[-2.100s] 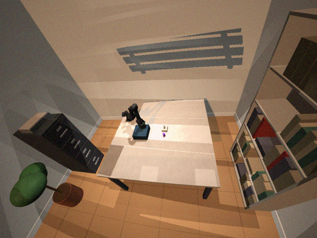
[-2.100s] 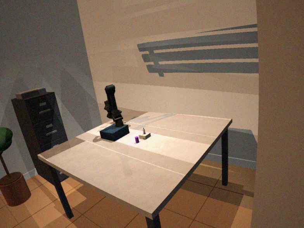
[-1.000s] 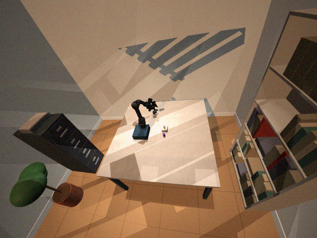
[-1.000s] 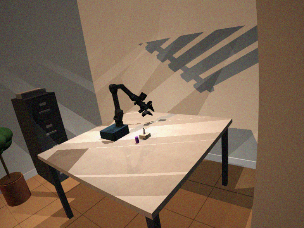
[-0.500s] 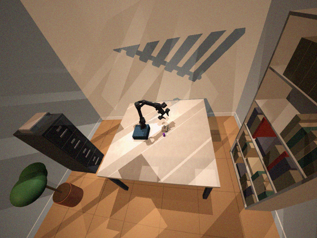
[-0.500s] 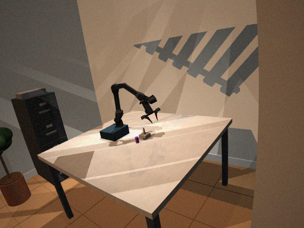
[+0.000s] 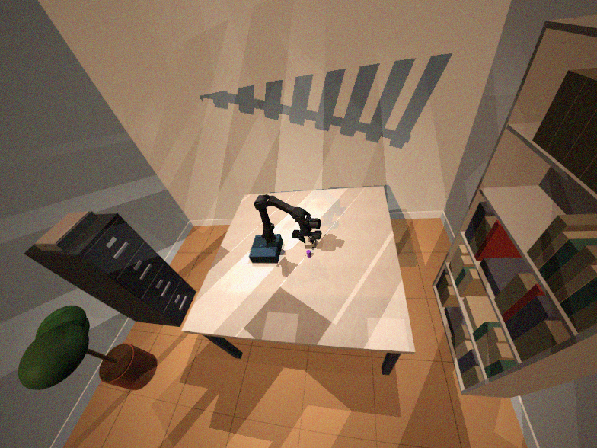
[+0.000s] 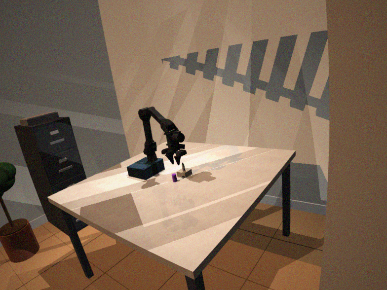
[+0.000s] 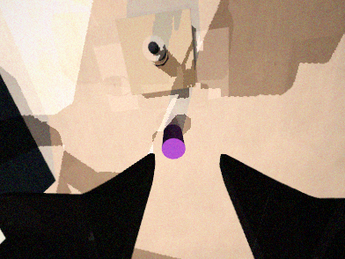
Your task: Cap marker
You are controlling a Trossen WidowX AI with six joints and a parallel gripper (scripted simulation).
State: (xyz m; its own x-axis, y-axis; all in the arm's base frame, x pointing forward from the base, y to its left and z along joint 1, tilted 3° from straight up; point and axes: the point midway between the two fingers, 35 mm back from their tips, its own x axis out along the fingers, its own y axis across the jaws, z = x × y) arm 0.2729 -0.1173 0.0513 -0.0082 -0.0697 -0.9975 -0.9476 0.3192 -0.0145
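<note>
My gripper tip is 2 cm past the purple cap, 2 cm to the left of it and 8 cm above it.
</note>
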